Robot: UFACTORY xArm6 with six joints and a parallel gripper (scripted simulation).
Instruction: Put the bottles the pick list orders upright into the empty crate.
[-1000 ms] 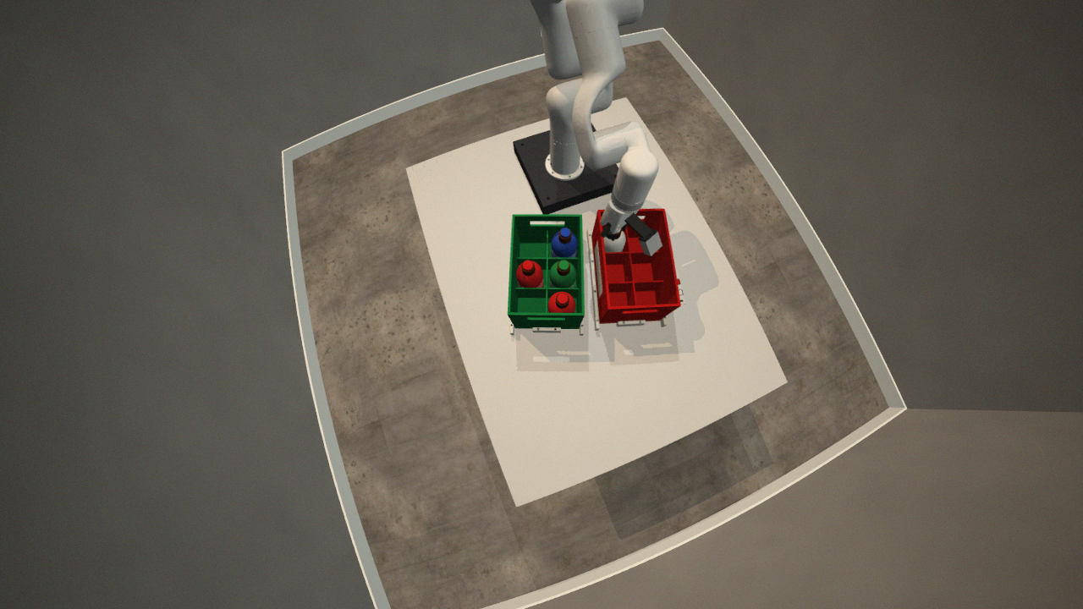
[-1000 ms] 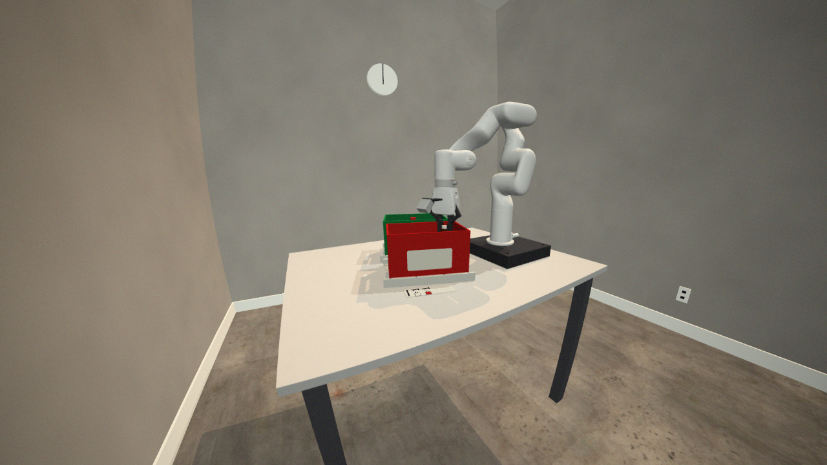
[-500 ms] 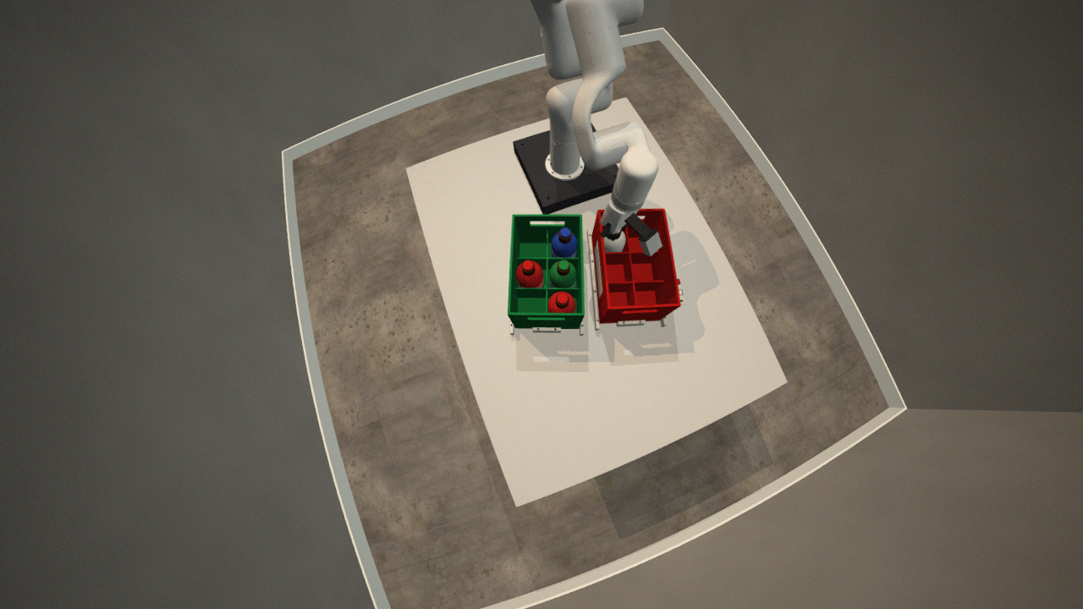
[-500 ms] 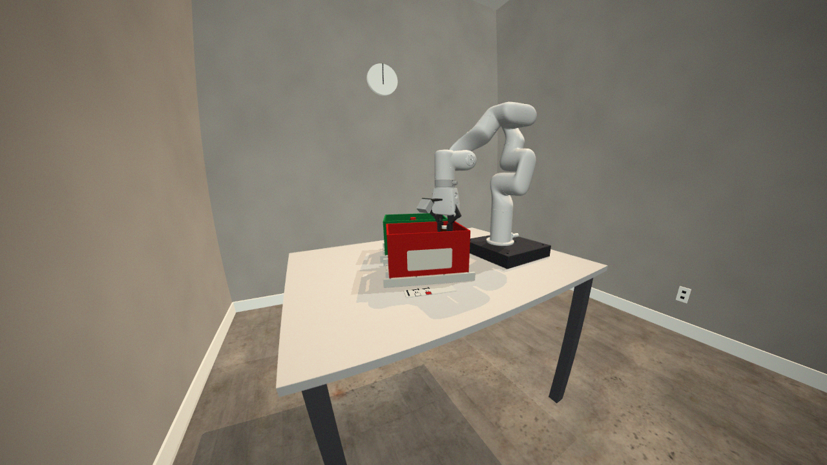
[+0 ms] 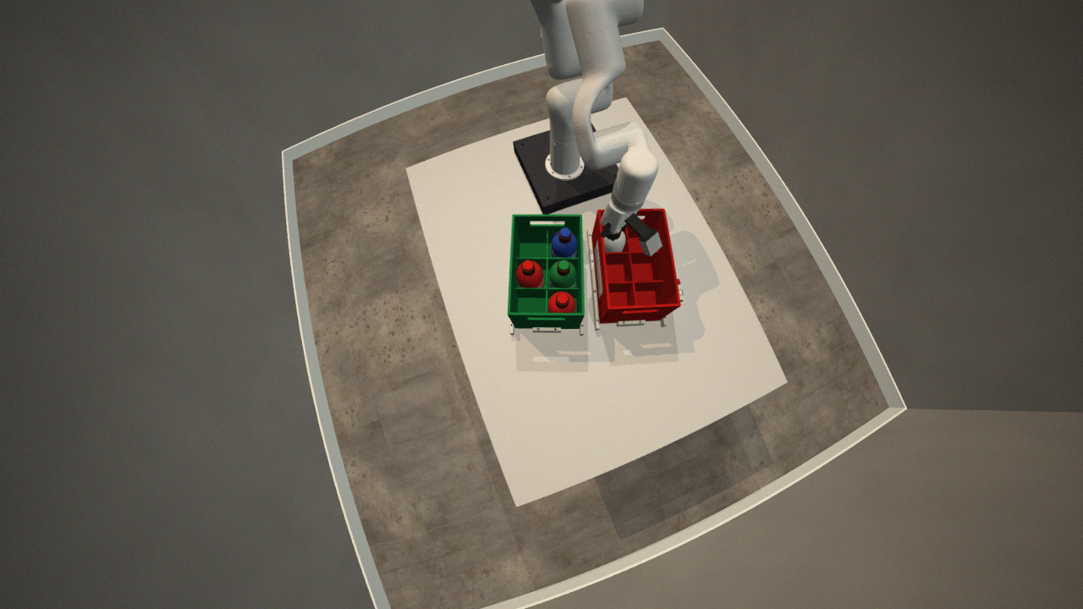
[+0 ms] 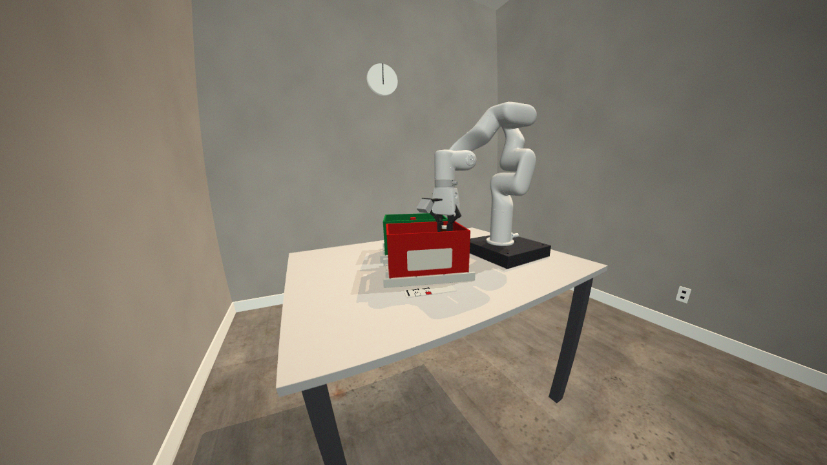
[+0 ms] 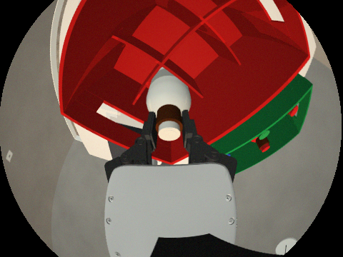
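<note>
Right now my hand is 7 cm above the white bottle. Round my hand: green bottle 16 cm to the right, 7 cm below, 7 cm ahead; then red crate 9 cm ahead, 8 cm below, 3 cm to the left; then blue bottle 13 cm to the right, 7 cm below, 2 cm behind.
</note>
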